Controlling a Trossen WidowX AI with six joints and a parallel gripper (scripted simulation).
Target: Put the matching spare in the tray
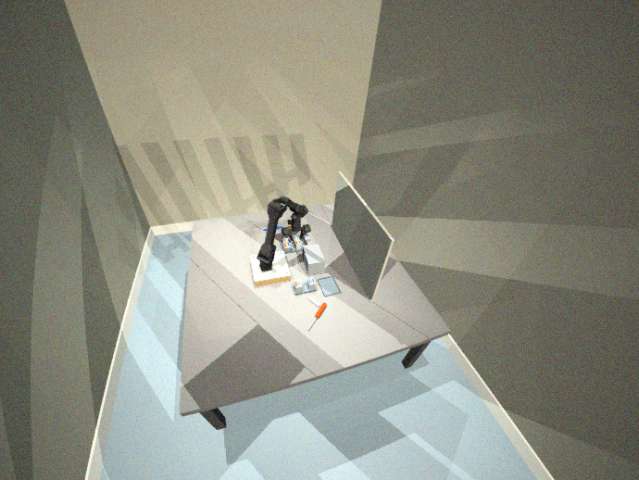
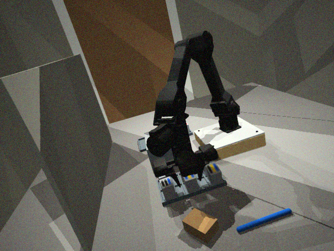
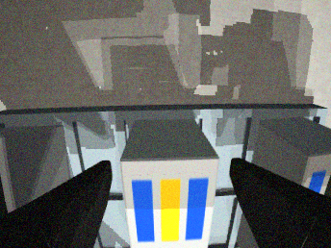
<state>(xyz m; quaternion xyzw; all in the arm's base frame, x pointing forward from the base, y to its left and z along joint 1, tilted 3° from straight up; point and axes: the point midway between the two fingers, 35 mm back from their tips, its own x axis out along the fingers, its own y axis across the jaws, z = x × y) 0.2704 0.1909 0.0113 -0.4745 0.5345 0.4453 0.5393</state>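
Now: gripper tip 20 mm below the grey spare block. Also, from my gripper tip: blue pen 200 mm to the left, 100 mm behind, 20 mm below; then cardboard box 140 mm to the left, 40 mm ahead, 10 mm below; then mounted unit 230 mm to the right, 30 mm above, 10 mm ahead.
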